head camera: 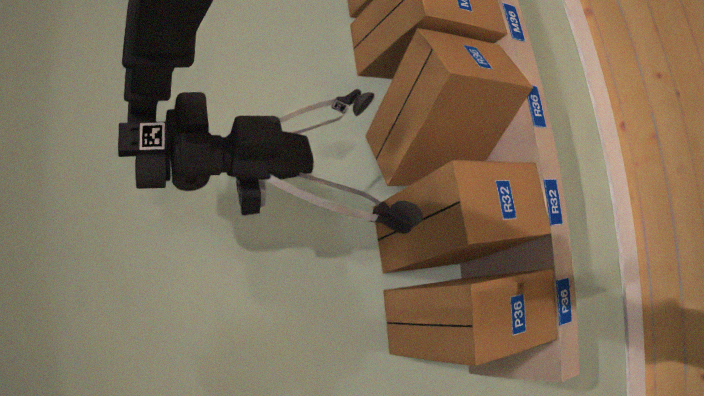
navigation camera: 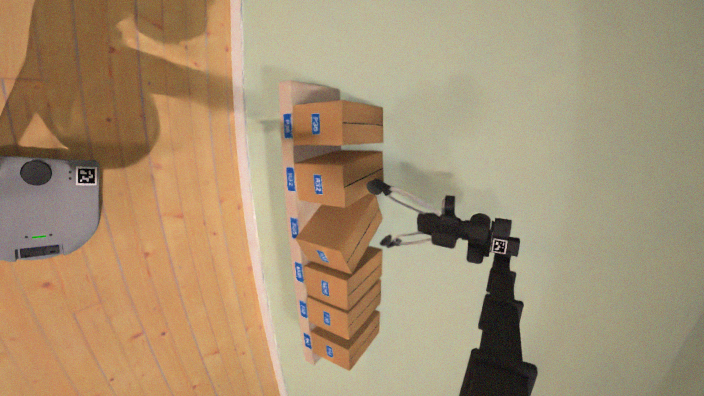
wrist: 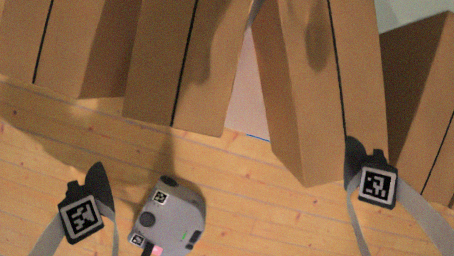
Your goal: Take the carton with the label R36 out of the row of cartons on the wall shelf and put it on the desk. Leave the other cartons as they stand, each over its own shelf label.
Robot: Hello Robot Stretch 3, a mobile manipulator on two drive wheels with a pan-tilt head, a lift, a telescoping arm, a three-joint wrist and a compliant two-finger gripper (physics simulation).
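Frame: origin at the robot's base, x ahead, y left, z up, level; metres.
Seen in the pictures: gripper, fingertip midpoint: (head camera: 395, 154) (navigation camera: 374, 215); robot's base, origin of the base link: (navigation camera: 37, 171).
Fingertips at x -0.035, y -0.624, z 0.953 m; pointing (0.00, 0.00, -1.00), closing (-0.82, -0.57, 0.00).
Offsets run from my fingertips to a thing's top centre. "pt": to the spot under its first point.
The R36 carton @(0.085 m back, 0.131 m right, 0.094 m down) (head camera: 465, 115) (navigation camera: 332, 227) (wrist: 325, 115) stands on the wall shelf @(pt 0.334 m ahead, 0.076 m left, 0.286 m down) (head camera: 565, 362) (navigation camera: 286, 95) (wrist: 244, 102), turned askew. One of its corners is near its shelf label @(pt 0.091 m back, 0.011 m right, 0.294 m down) (head camera: 537, 106) (navigation camera: 294, 228). My gripper (head camera: 384, 159) (navigation camera: 382, 214) (wrist: 227, 170) is open and empty, over the tops of the cartons. In the head view one fingertip overlaps the top of the R32 carton @(0.099 m ahead, 0.105 m right, 0.094 m down) (head camera: 500, 200) (navigation camera: 325, 175) (wrist: 155, 65); the other is beside the R36 carton. In the wrist view the right fingertip overlaps the near end of the R36 carton. The desk does not show.
The P36 carton @(0.257 m ahead, 0.073 m right, 0.094 m down) (head camera: 510, 320) (navigation camera: 320, 122) (wrist: 65, 55) stands beyond R32. The M36 carton @(0.257 m back, 0.183 m right, 0.094 m down) (head camera: 450, 20) (navigation camera: 330, 287) (wrist: 420, 75) is close on R36's other side, with more cartons past it. The wall (head camera: 125, 300) is behind. My base (navigation camera: 55, 210) (wrist: 175, 217) is on the wooden floor.
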